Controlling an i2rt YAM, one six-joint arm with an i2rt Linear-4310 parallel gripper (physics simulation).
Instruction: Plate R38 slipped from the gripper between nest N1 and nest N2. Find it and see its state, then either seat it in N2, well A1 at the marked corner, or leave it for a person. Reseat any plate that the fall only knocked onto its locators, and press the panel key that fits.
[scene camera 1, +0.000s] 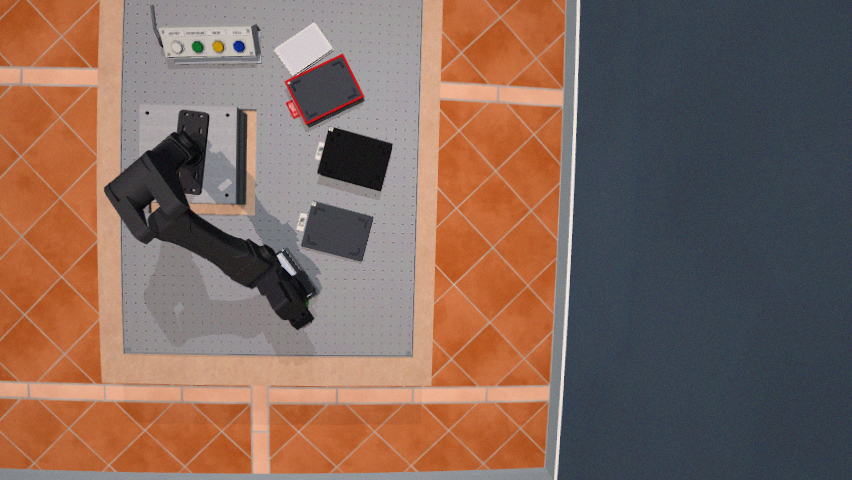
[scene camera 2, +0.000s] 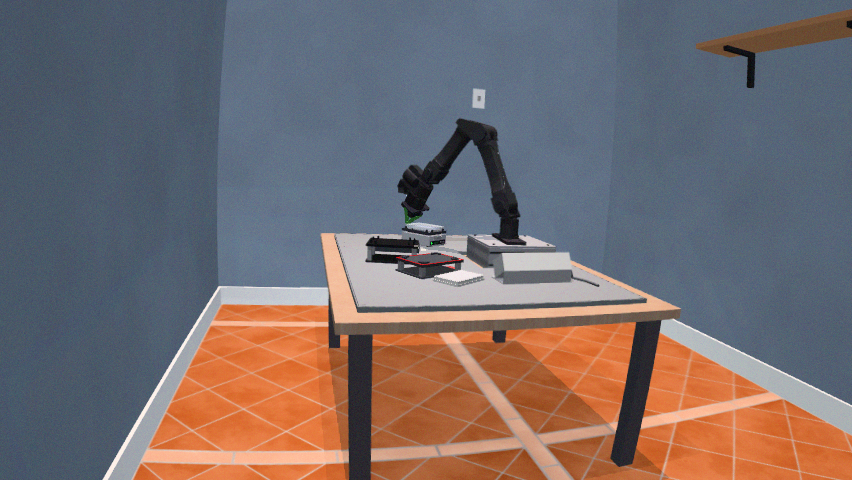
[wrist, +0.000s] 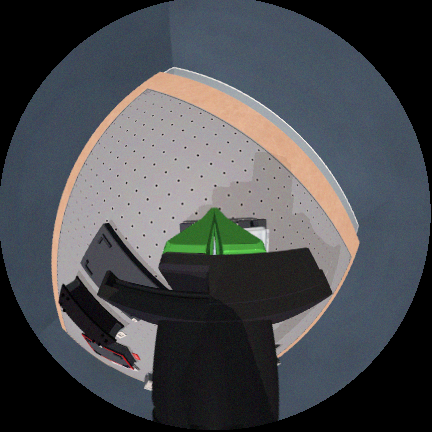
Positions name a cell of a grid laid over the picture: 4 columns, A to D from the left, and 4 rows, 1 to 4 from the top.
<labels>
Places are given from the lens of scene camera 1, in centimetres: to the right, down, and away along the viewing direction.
white well plate (scene camera 1: B1): -30, -50, 109
dark grey station N2 (scene camera 1: B2): -25, -3, 112
</labels>
